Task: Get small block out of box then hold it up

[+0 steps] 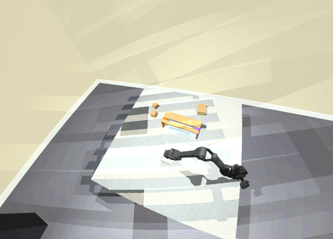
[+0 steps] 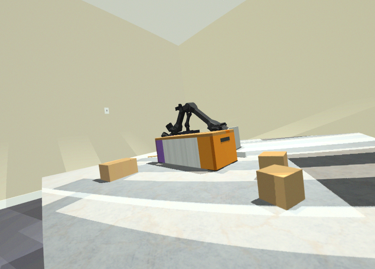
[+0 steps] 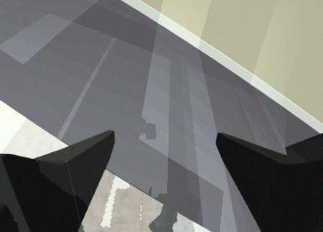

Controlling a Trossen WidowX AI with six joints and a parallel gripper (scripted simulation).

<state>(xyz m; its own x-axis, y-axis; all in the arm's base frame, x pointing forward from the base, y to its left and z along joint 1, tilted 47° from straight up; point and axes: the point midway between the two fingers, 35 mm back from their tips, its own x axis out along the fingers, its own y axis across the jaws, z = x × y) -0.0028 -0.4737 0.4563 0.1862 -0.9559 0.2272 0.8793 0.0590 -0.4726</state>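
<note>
The tan block is 31 cm ahead of my gripper tip, 62 cm to the left of it and 5 cm above it. The rest, counted from my gripper tip: thin stick 26 cm ahead, 29 cm to the left, 3 cm below; box 30 cm ahead, 65 cm to the left, 3 cm above.
</note>
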